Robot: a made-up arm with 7 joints.
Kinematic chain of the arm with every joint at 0, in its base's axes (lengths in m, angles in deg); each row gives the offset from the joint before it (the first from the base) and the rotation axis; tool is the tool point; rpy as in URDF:
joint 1: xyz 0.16 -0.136 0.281 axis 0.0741 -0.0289 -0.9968
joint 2: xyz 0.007 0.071 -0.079 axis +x
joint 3: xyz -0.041 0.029 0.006 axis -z
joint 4: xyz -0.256 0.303 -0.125 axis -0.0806 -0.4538 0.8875
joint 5: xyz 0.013 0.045 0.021 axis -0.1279 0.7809 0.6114
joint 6: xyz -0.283 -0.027 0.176 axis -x
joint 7: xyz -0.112 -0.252 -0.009 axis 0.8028 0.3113 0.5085
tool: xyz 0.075 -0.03 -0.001 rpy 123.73 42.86 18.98
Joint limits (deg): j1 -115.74..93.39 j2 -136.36..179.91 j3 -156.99..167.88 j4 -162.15..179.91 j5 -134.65..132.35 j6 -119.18..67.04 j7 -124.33..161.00
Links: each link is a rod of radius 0.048 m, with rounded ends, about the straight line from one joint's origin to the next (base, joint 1, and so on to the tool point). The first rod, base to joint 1, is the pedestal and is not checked.
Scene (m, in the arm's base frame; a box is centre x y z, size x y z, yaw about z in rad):
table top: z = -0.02
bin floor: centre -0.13 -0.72 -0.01 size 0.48 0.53 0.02 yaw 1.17
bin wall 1: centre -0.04 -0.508 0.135 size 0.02 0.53 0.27 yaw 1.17
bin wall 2: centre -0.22 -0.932 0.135 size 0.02 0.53 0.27 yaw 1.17
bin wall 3: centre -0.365 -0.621 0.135 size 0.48 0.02 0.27 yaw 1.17
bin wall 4: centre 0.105 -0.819 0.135 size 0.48 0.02 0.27 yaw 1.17
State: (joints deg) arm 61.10 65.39 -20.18 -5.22 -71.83 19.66 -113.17
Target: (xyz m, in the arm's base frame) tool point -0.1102 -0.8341 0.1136
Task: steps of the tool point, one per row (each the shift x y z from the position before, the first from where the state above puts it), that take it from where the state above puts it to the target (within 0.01 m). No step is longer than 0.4 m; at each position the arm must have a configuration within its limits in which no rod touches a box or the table.
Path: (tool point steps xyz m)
1: -0.1976 -0.1086 0.2203
2: -0.2072 -0.2258 0.1621
3: -0.1619 -0.3240 0.0655
4: -0.0675 -0.3703 -0.0508
5: 0.0526 -0.3423 -0.1612
6: 0.1627 -0.2392 -0.2388
7: 0.2291 -0.0853 -0.2656

